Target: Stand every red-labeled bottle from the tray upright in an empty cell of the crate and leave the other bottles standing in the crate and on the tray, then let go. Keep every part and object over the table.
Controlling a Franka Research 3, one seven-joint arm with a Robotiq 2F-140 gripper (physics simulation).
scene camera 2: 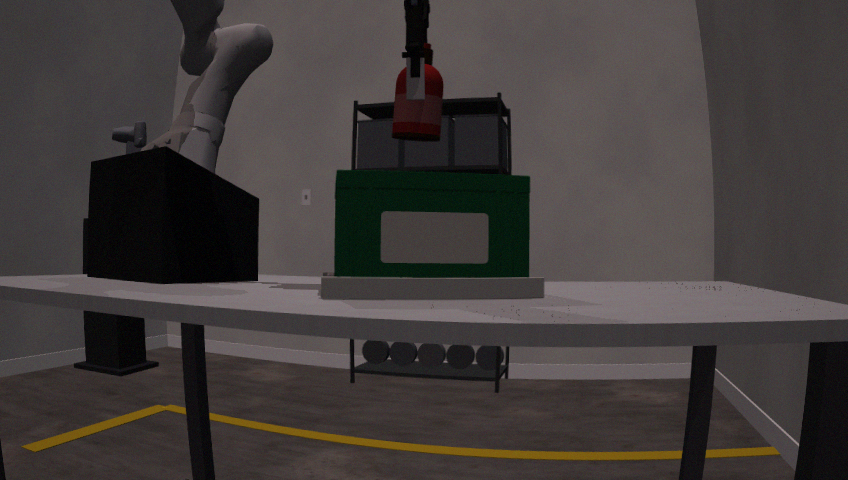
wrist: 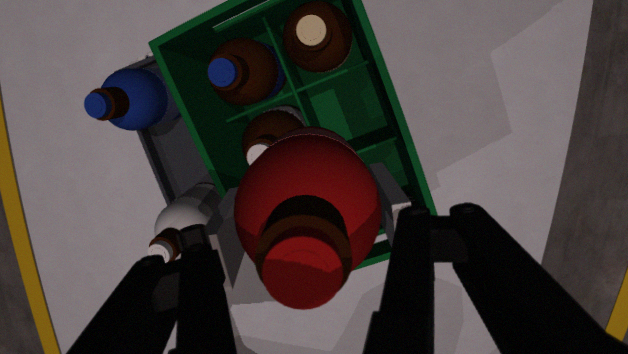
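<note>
My gripper point(scene camera 2: 415, 89) point(wrist: 309, 197) is shut on a red bottle point(scene camera 2: 417, 129) point(wrist: 305, 170), red-capped and roughly upright. The bottle's base is above the rim of the green crate point(scene camera 2: 360, 231) point(wrist: 389, 100). In the wrist view the crate holds a blue-capped brown bottle point(wrist: 252, 72), a cream-capped one point(wrist: 320, 52) and a white-capped one point(wrist: 272, 127). The middle right cell is empty. The held bottle hides part of the near cells. A blue bottle point(wrist: 135, 100) and a white bottle point(wrist: 182, 217) stand on the grey tray point(wrist: 182, 155).
A low pale strip point(scene camera 2: 432, 288) lies before the crate on the table point(scene camera 2: 238, 297). A large black block point(scene camera 2: 208, 237) stands left of the crate under the arm. A shelf rack point(scene camera 2: 355, 136) stands behind the table. The tray is close beside the crate's left wall in the wrist view.
</note>
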